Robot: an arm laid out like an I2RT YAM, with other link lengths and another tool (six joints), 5 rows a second.
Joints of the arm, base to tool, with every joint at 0 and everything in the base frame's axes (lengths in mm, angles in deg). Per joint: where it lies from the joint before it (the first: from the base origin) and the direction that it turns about. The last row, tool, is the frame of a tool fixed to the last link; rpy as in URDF.
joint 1: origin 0.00 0.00 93.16 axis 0 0 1
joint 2: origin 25.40 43.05 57.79 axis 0 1 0
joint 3: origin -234.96 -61.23 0.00 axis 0 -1 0
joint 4: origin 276.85 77.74 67.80 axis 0 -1 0
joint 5: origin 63.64 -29.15 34.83 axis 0 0 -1
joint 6: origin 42.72 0.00 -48.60 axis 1 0 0
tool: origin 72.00 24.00 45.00 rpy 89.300 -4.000 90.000
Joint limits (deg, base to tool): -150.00..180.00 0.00..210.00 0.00..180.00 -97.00..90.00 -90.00..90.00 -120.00..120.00
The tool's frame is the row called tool.
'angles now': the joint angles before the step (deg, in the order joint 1, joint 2, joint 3, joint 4, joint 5, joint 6). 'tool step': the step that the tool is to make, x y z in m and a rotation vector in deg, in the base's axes. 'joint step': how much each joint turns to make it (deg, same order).
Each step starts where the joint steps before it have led.
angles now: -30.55 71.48 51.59 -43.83 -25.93 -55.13
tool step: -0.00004 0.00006 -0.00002 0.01 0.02 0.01
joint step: 0.01 0.00 0.00 -0.02 0.00 0.00
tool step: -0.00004 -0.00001 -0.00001 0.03 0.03 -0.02
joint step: -0.01 0.01 0.01 -0.03 0.00 0.02
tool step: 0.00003 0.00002 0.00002 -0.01 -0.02 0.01
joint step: 0.01 0.00 0.00 0.02 0.00 0.00
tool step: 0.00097 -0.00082 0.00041 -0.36 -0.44 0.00
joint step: -0.02 -0.01 -0.01 0.53 0.07 -0.07
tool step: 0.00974 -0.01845 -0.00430 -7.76 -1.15 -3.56
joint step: -0.05 0.14 0.01 5.11 7.03 0.09
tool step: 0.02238 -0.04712 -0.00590 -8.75 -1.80 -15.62
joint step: -0.37 2.22 0.00 10.08 14.27 8.69
